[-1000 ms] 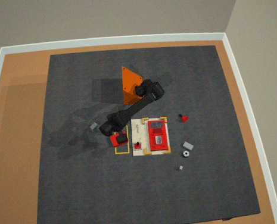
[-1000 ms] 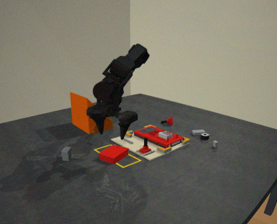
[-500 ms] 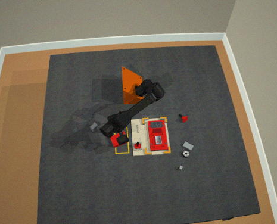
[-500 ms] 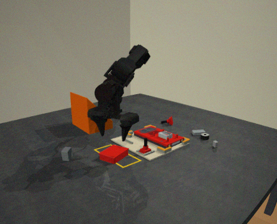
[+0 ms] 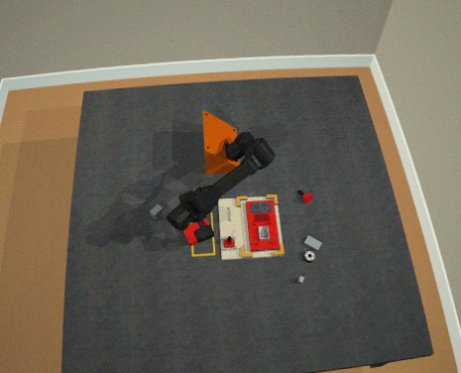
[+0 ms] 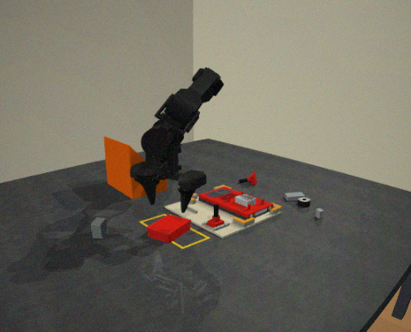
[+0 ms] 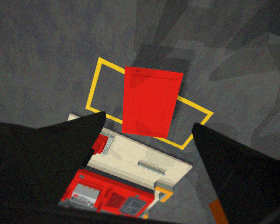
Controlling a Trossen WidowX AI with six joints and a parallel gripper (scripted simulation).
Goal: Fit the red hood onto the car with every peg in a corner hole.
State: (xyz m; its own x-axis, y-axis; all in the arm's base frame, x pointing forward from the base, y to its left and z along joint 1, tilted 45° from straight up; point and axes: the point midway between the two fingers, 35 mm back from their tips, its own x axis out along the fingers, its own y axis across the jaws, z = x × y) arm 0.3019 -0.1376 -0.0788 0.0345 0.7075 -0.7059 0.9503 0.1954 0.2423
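Right now the red hood is 5 cm below my gripper tip. Round my gripper tip: grey engine block 4 cm ahead, 24 cm to the left, 4 cm below.
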